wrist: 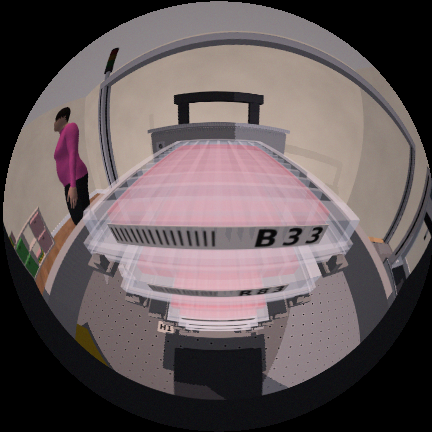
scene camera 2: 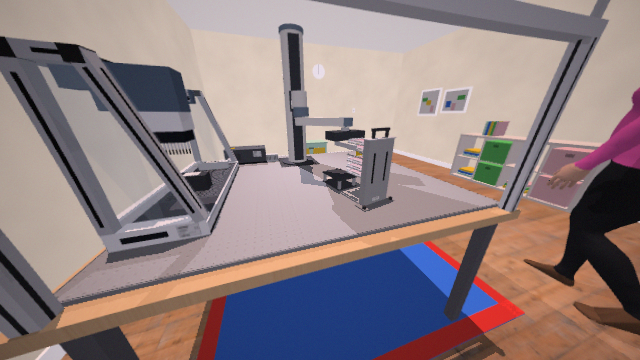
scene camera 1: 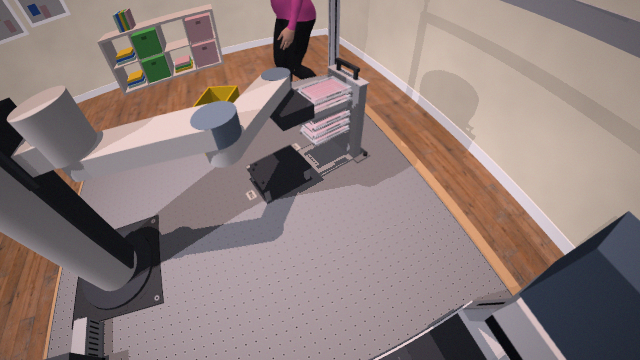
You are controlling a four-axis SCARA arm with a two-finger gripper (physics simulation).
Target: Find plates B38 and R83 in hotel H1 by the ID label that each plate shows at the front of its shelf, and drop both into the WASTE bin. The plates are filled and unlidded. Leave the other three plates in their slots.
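Where they show: gripper, fingertip midpoint: (wrist: 218,175) (scene camera 1: 331,92); arm's base at its link origin: (scene camera 2: 297,162) (scene camera 1: 120,269).
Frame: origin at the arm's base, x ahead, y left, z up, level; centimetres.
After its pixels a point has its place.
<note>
Hotel H1 (scene camera 1: 357,117) {x 82.3, y 11.6, z 18.6 cm} (scene camera 2: 376,172) {x 83.7, y 17.6, z 15.9 cm} holds pink-filled, clear plates in a stack. In the wrist view the top plate, B33 (wrist: 217,236), is large and close; plate R83 (wrist: 215,290) {x 68.1, y 15.5, z 24.9 cm} sits below it, its label partly readable. The lower plates (wrist: 217,311) (scene camera 1: 325,129) are foreshortened and their labels cannot be read, so B38 cannot be picked out. My gripper (scene camera 1: 326,96) {x 76.4, y 17.3, z 25.4 cm} (wrist: 218,212) {x 76.4, y 17.3, z 25.4 cm} is open and empty, level, with its fingers along the two sides of the upper plates; the tips are hidden behind B33. The yellow bin (scene camera 1: 218,93) {x 45.3, y 46.8, z 18.6 cm} (wrist: 91,345) {x 49.9, y 38.7, z 2.9 cm} stands beside the hotel, partly behind the arm.
A low black stand (scene camera 1: 282,172) {x 57.6, y 9.9, z 7.3 cm} (scene camera 2: 340,175) {x 60.2, y 12.3, z 7.3 cm} (wrist: 217,370) {x 61.5, y 14.0, z 7.3 cm} is in front of the hotel. A black handle (scene camera 1: 347,66) {x 81.5, y 17.7, z 32.7 cm} (scene camera 2: 380,132) {x 82.8, y 17.8, z 32.5 cm} (wrist: 218,97) {x 81.3, y 18.5, z 32.5 cm} tops the hotel. A framed machine (scene camera 2: 145,100) {x 77.8, y -53.7, z 41.8 cm} stands at the table's other end. A person (scene camera 1: 295,30) (scene camera 2: 600,200) (wrist: 71,150) stands beyond the table.
</note>
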